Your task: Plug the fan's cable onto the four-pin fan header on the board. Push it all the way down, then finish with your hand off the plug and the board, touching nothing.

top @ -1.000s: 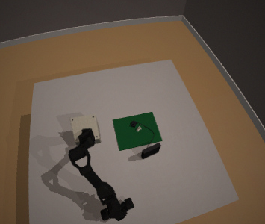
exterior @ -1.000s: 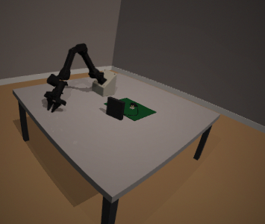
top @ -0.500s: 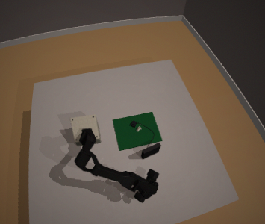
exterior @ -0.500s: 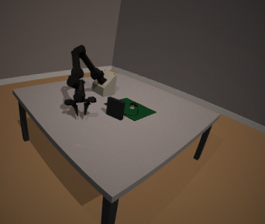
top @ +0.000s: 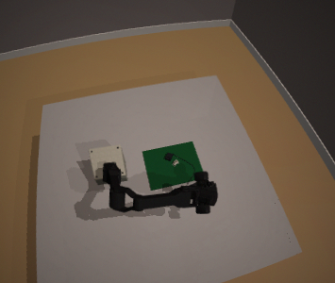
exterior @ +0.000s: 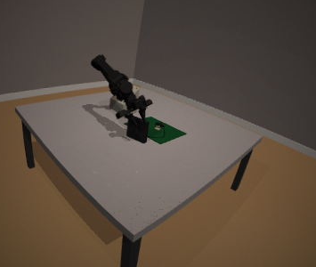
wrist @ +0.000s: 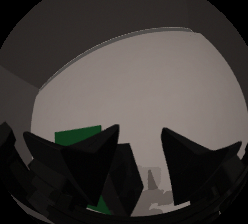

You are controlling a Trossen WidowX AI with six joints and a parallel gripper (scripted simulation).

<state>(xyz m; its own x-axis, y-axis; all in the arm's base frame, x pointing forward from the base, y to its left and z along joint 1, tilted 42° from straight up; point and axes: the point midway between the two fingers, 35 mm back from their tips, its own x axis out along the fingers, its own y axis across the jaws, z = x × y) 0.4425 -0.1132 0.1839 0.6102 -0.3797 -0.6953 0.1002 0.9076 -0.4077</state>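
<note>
Right now the black plug is 15 cm behind my gripper tip, 28 cm to the left of it and 11 cm below it. Also, from my gripper tip: green board: 13 cm behind, 23 cm to the left, 14 cm below.
</note>
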